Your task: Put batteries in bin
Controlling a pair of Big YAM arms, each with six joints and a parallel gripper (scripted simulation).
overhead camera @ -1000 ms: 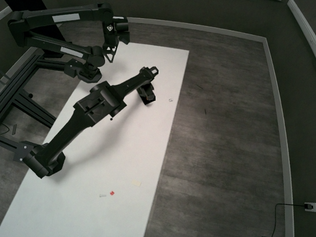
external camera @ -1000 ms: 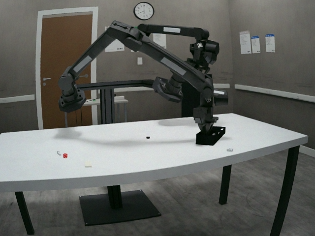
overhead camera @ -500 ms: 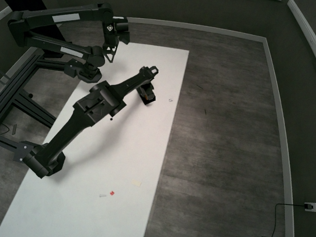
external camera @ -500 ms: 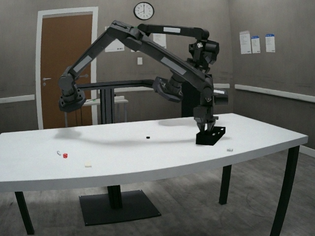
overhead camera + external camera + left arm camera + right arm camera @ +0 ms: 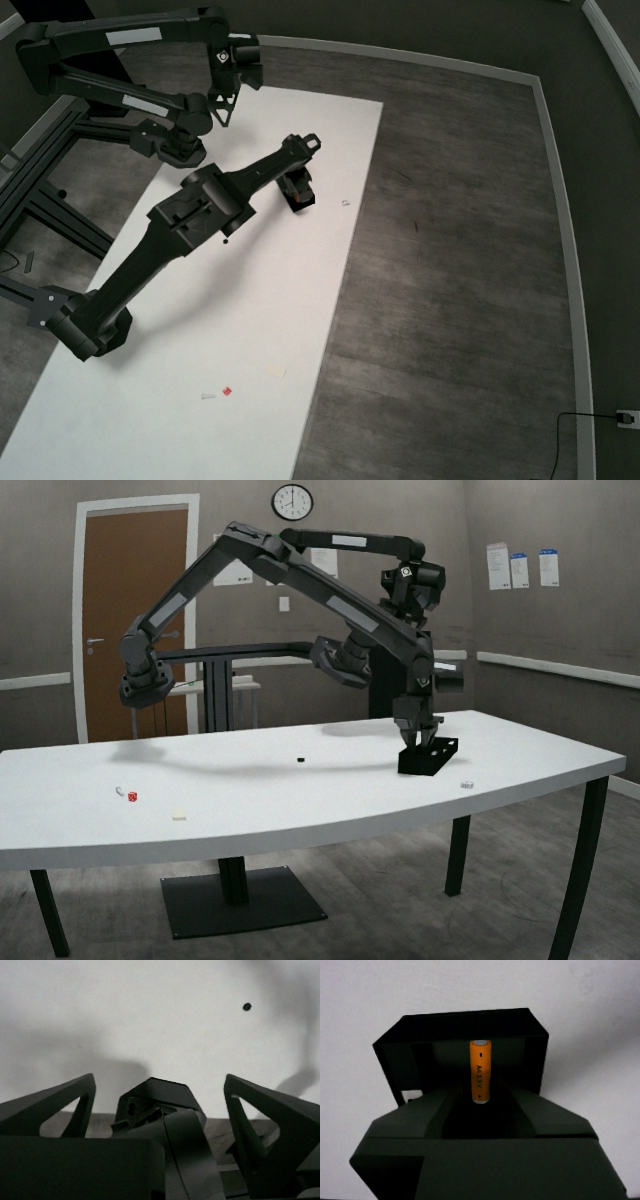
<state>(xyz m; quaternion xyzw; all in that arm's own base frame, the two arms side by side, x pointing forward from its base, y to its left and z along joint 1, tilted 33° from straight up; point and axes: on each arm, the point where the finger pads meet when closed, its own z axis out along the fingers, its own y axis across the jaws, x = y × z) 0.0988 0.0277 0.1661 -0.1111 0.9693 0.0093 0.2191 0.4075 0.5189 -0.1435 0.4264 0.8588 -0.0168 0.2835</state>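
My right hand is 20 mm above the orange battery. The rest, counted from my right hand: silver-white piece 170 mm ahead, 20 mm below, 10 mm to the left; black bin strip 70 mm to the left, 40 mm behind, 10 mm below; black nut 200 mm to the right, 200 mm behind, 30 mm below.
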